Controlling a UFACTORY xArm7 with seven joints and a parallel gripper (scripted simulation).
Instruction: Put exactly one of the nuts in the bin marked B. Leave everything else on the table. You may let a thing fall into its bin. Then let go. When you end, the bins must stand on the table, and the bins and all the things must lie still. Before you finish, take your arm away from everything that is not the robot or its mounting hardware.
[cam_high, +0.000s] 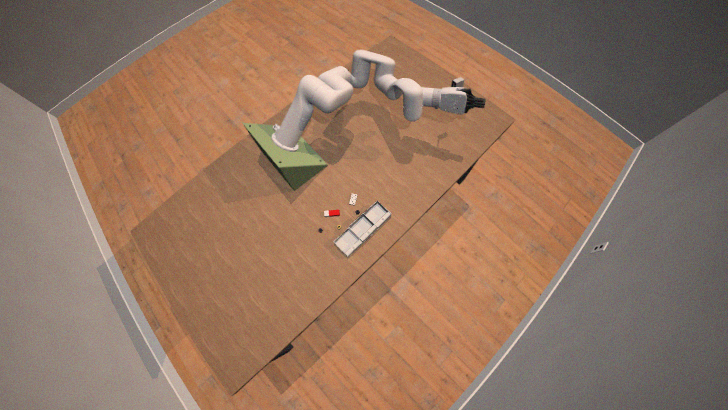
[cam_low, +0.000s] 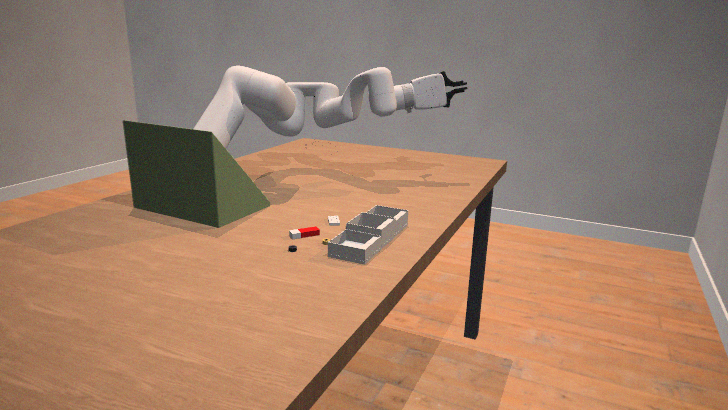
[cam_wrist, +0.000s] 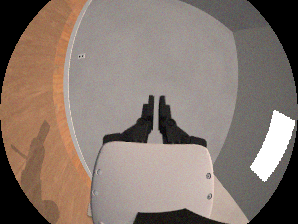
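My hand is 690 mm to the left of the yellow nut, 290 mm above it and 130 mm past it. From my hand the other things lie so: white die 560 mm to the right, 290 mm below, 170 mm behind.
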